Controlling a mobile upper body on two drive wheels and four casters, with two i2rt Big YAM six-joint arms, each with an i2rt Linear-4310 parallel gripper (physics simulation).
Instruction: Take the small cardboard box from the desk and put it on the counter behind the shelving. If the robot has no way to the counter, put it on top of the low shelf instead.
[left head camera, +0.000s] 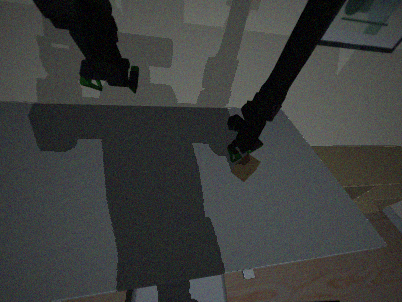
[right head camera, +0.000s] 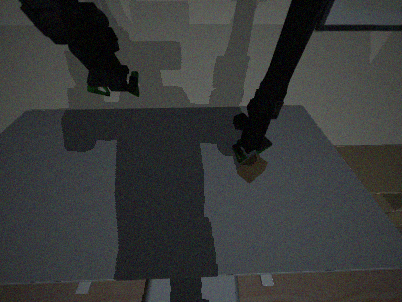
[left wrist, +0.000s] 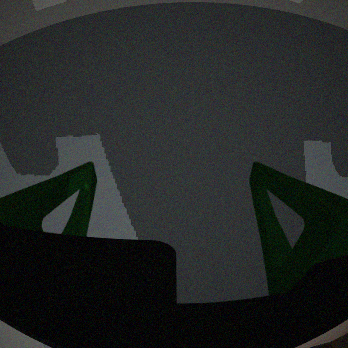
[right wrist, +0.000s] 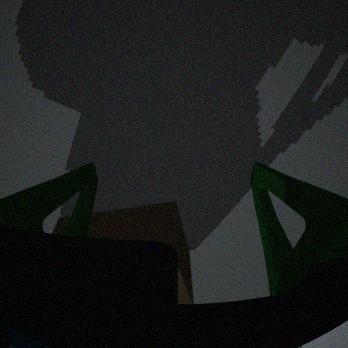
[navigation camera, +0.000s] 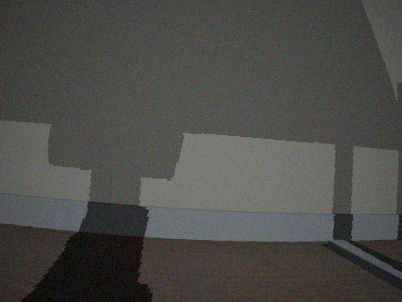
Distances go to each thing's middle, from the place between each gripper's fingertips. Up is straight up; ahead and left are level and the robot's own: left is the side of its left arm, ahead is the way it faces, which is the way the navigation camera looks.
The small brown cardboard box (right wrist: 161, 222) is 120 mm behind my left hand, 450 mm to the right of it and 220 mm below it.
My right gripper is now 70 mm past the small brown cardboard box and 20 mm below it.
